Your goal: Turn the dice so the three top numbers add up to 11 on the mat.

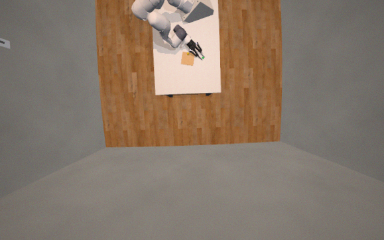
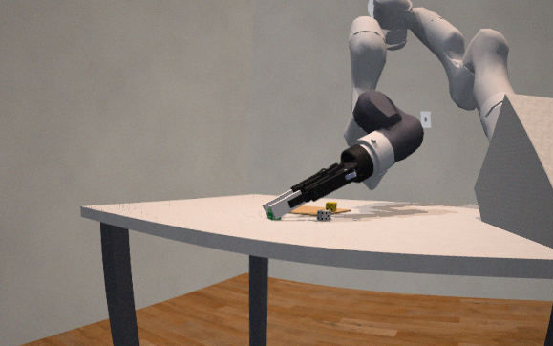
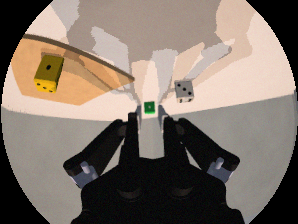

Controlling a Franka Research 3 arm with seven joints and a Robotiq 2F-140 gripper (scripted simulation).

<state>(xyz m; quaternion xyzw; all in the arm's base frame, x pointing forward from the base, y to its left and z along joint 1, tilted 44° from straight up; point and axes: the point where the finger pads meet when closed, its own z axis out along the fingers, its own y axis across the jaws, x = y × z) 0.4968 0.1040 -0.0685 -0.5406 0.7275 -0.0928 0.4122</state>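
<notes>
Right now the green die is 10 mm ahead of my hand, 10 mm to the left of it and 20 mm below it. From my hand the other things lie so: yellow die (50 mm behind, 150 mm to the right, 10 mm below); white die (70 mm behind, 20 mm to the right, 20 mm below); tan mat (10 mm ahead, 160 mm to the right, 30 mm below).
</notes>
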